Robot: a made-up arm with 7 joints.
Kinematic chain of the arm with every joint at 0, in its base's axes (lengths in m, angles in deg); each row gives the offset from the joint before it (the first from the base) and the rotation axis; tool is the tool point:
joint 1: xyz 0 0 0.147 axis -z
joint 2: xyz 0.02 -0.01 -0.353 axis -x
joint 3: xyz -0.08 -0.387 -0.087 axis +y
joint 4: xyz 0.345 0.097 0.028 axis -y
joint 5: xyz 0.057 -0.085 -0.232 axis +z
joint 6: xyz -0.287 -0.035 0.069 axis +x
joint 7: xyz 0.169 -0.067 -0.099 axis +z
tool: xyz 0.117 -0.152 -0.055
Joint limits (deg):
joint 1: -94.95..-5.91
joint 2: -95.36..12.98
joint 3: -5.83..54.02
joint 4: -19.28..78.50
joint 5: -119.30..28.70
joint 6: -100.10..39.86
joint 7: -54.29..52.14
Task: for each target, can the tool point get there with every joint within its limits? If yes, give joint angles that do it. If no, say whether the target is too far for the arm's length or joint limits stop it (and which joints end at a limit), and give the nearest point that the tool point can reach.
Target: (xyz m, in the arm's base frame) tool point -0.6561 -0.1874 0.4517
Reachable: no: joint limits stop it (at a limit: joint 1, joint 2, joint 3, joint 5, joint 7) | nearest point -0.5832 -0.0700 -0.2248 | short by 0.690 m
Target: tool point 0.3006 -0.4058 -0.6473
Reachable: yes | joints -14.18 -21.29 34.93 13.31 -30.10 -75.39 5.76
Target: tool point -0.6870 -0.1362 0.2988
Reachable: no: joint limits stop it (at a limit: joint 1, joint 2, joint 3, joint 5, joint 7) | nearest point -0.6100 -0.0491 -0.2246 | short by 0.536 m
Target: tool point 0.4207 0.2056 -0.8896
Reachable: yes | joints -43.82 -66.71 6.72 37.89 13.53 -41.70 -6.25
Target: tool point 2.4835 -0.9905 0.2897
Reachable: no: too far | nearest point 0.8695 -0.3468 -0.0893 | short by 1.779 m
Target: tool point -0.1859 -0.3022 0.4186
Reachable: no: joint limits stop it (at a limit: joint 1, joint 2, joint 3, joint 4, joint 7) | nearest point 0.1148 -0.3573 -0.0307 | short by 0.543 m
